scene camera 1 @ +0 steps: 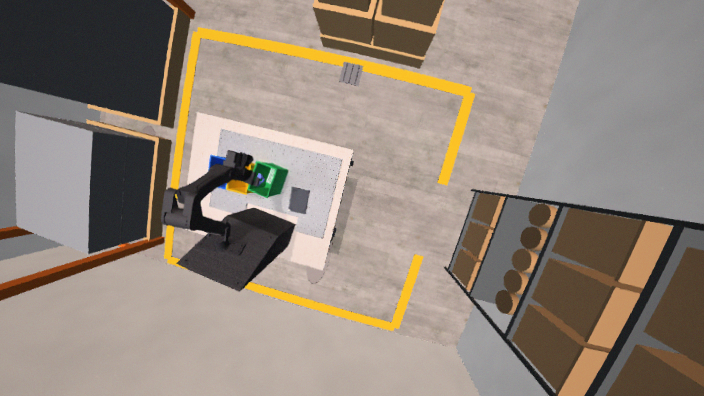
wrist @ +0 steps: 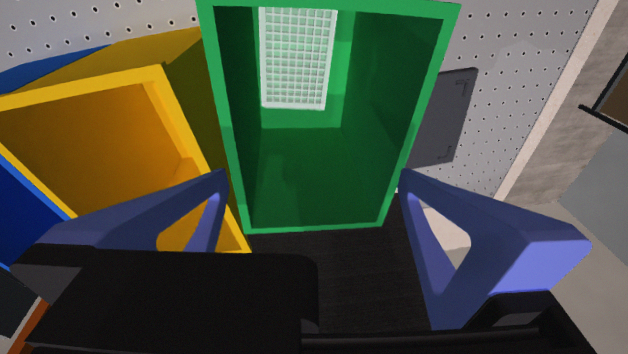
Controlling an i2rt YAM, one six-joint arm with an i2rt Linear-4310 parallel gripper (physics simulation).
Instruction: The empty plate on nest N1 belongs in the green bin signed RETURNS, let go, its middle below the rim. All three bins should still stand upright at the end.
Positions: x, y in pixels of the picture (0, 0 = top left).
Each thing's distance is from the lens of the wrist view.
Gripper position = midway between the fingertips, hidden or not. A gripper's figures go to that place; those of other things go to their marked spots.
gripper [wrist: 313, 177]: 13 cm
green bin [wrist: 292, 170]: 28 cm
yellow bin [wrist: 138, 116]: 35 cm
gridded plate [wrist: 295, 50]: 31 cm
dark grey nest [wrist: 441, 126]: 42 cm
The marked spots on the gridded plate and the yellow bin are 20 cm apart.
